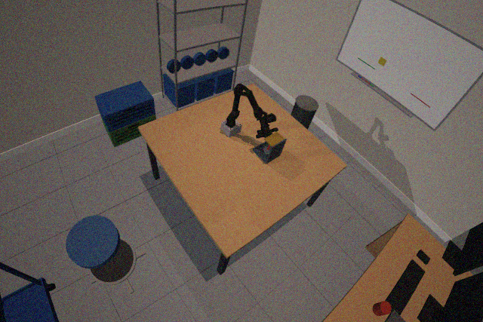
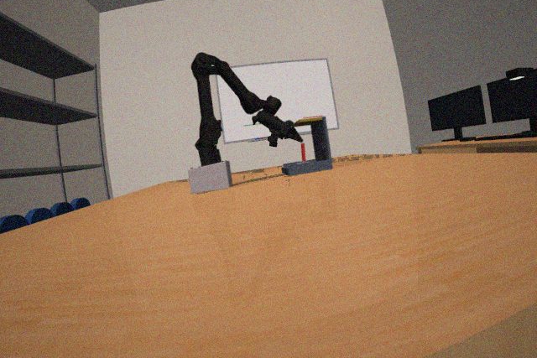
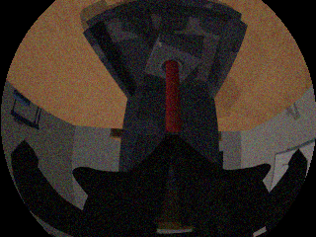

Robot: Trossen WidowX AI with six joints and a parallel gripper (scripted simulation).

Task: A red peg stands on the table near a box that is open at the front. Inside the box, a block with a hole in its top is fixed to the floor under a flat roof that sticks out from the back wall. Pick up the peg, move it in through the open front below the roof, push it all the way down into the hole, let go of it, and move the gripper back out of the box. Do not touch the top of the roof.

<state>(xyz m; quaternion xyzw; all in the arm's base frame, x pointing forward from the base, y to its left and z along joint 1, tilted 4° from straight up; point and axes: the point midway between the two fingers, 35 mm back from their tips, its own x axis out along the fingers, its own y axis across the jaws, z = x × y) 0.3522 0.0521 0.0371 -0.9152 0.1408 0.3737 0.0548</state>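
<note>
Right now the red peg is 5 cm below my gripper tip. Round my gripper tip: yellow roof 2 cm ahead, 1 cm to the right, 8 cm above; then box back wall 7 cm ahead, 2 cm to the right, 2 cm below.
</note>
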